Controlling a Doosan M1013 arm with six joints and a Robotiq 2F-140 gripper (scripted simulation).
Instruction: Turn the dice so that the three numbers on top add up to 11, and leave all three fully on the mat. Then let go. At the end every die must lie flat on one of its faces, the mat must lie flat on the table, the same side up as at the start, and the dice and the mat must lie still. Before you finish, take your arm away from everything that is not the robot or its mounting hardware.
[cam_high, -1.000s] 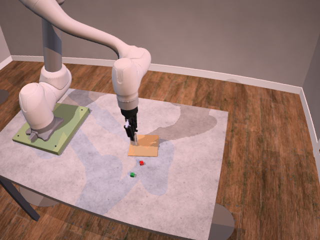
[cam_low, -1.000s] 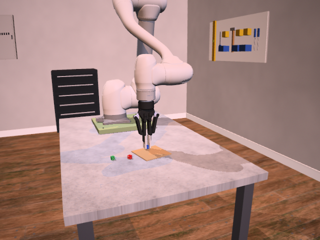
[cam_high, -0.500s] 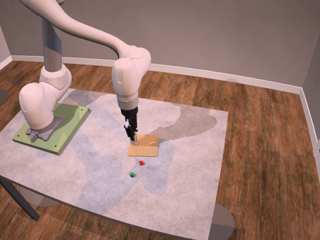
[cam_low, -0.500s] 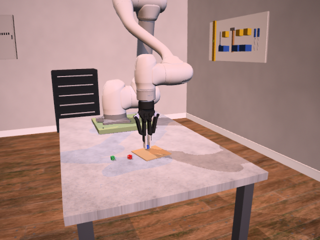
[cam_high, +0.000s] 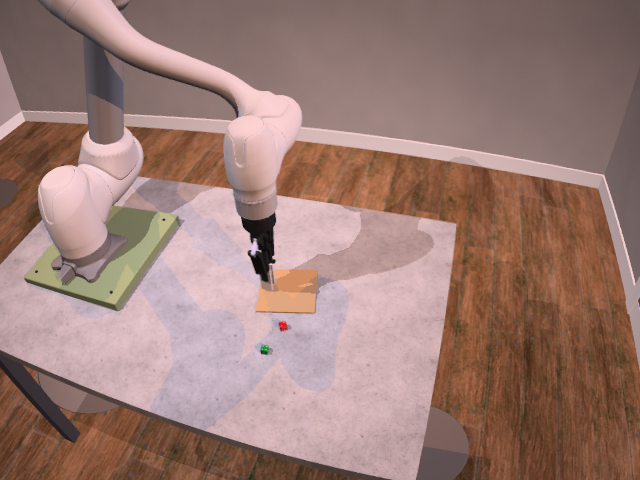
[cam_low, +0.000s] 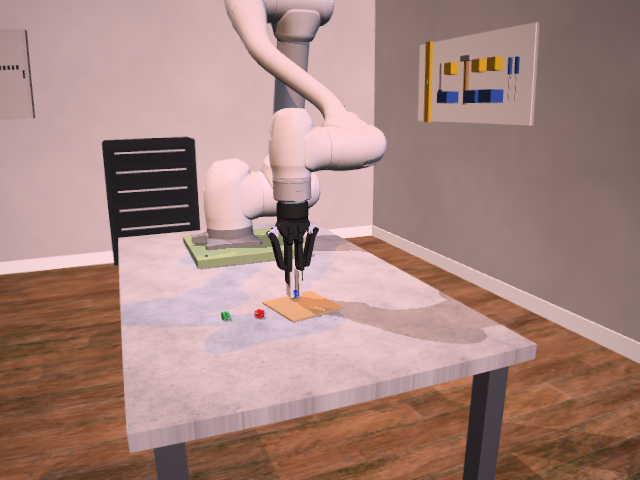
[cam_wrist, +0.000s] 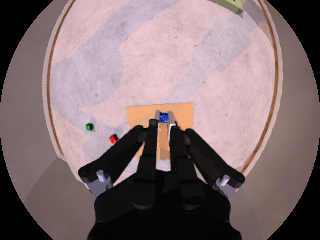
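My gripper is now 3 cm above the blue die. Round my hand: red die: 10 cm to the right, 8 cm ahead, 4 cm below; then orange mat: 5 cm ahead, 4 cm below, 1 cm to the left; then green die: 18 cm to the right, 7 cm ahead, 4 cm below.
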